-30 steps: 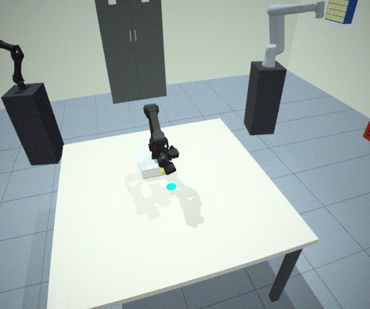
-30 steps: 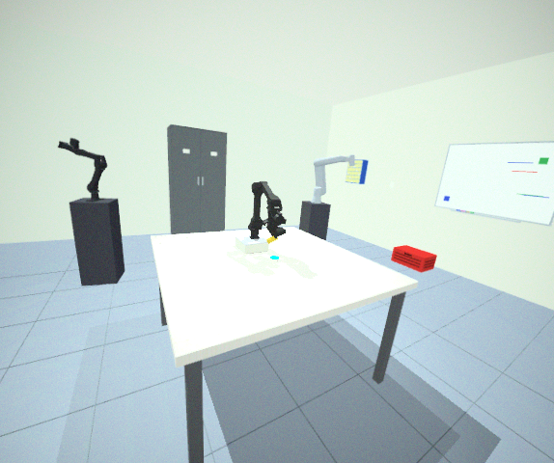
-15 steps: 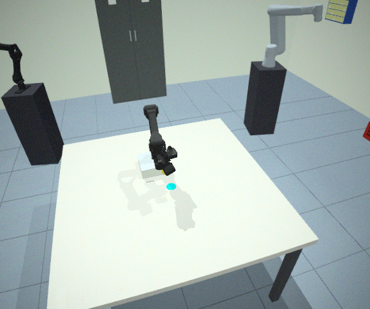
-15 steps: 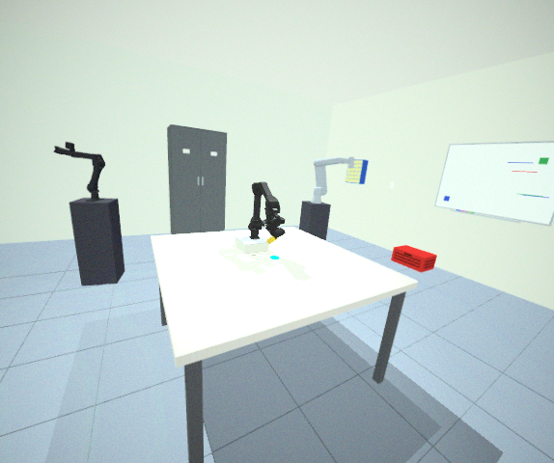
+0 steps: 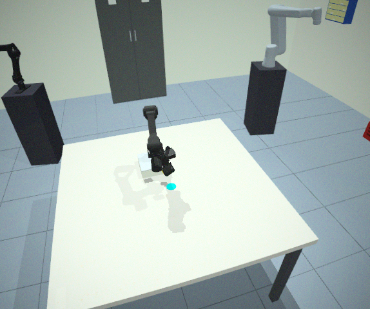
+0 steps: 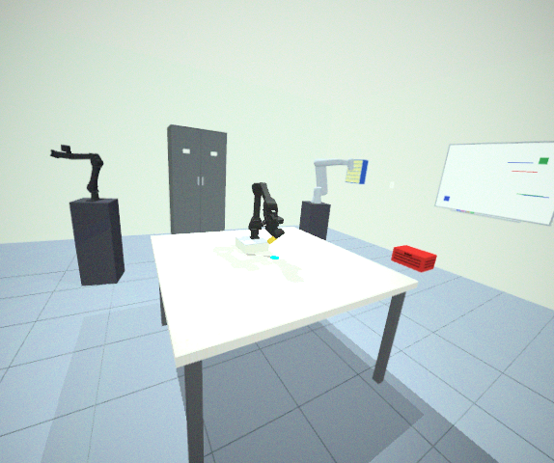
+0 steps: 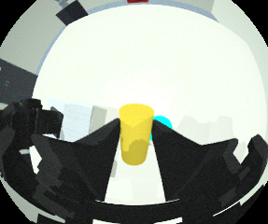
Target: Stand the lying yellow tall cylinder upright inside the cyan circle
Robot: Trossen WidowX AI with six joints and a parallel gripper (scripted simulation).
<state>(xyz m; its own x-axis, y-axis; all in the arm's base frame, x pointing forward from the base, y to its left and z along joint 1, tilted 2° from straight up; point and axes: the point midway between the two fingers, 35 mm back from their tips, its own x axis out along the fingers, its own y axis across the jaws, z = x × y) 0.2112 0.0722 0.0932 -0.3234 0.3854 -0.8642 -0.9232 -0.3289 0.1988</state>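
Now: the yellow cylinder 20 mm to the right of my gripper tip and 10 mm below it. Also, from my gripper tip: cyan circle 130 mm below, 30 mm ahead.
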